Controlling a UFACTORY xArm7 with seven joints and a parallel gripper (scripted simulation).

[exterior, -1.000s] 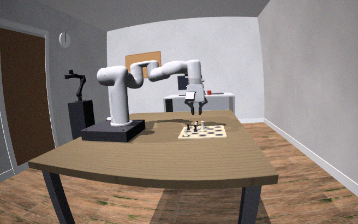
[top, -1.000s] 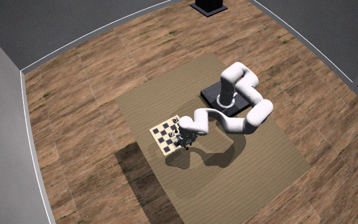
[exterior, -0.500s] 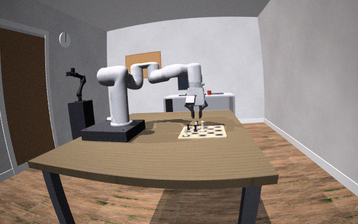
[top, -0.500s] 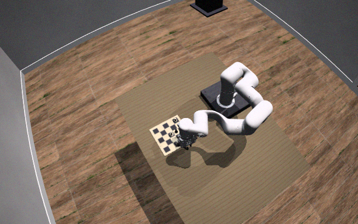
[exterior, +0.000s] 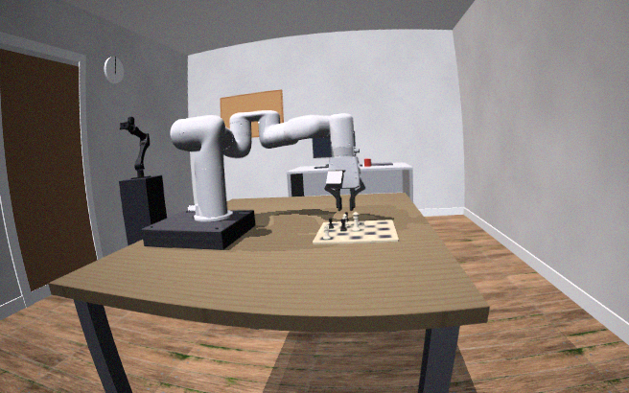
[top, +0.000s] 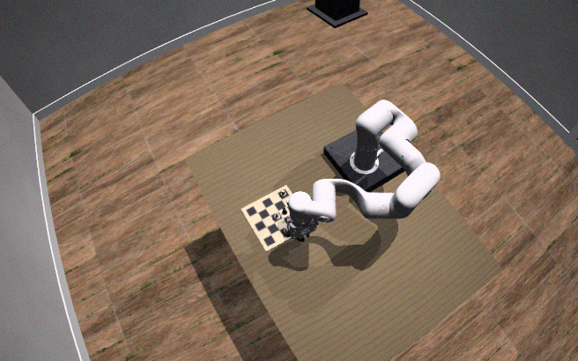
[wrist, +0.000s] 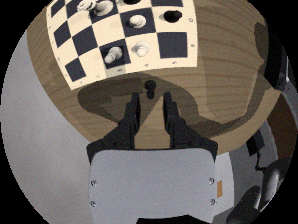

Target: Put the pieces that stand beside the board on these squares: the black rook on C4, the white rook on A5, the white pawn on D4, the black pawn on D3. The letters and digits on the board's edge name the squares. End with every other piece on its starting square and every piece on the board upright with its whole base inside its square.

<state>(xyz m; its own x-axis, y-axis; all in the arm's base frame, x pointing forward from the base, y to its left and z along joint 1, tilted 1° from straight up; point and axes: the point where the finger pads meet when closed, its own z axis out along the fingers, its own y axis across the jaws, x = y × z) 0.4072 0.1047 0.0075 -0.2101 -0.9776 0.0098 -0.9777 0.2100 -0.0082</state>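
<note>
My hand is 30 mm short of the chessboard, 140 mm to the left of it and 50 mm above it.
</note>
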